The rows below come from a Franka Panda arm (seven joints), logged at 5 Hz.
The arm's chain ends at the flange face. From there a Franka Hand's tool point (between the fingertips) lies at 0.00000 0.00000 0.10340 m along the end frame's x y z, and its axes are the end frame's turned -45 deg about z.
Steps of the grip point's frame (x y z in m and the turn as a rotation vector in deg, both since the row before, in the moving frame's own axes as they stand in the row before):
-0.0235, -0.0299, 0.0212, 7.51, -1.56, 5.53
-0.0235, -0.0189, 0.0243, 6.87, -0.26, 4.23
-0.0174, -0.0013, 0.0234, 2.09, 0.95, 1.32
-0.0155, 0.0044, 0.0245, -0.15, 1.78, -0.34
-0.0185, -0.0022, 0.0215, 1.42, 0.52, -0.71
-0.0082, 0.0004, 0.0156, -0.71, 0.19, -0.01
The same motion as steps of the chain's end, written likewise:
-0.0266, 0.0036, 0.0221, 4.21, -6.41, 5.53
-0.0212, 0.0120, 0.0250, 4.67, -5.04, 4.23
-0.0118, 0.0153, 0.0235, 2.15, -0.81, 1.32
-0.0103, 0.0162, 0.0246, 1.15, 1.36, -0.34
-0.0135, 0.0140, 0.0215, 1.37, -0.64, -0.71
-0.0067, 0.0054, 0.0156, -0.37, 0.64, -0.01

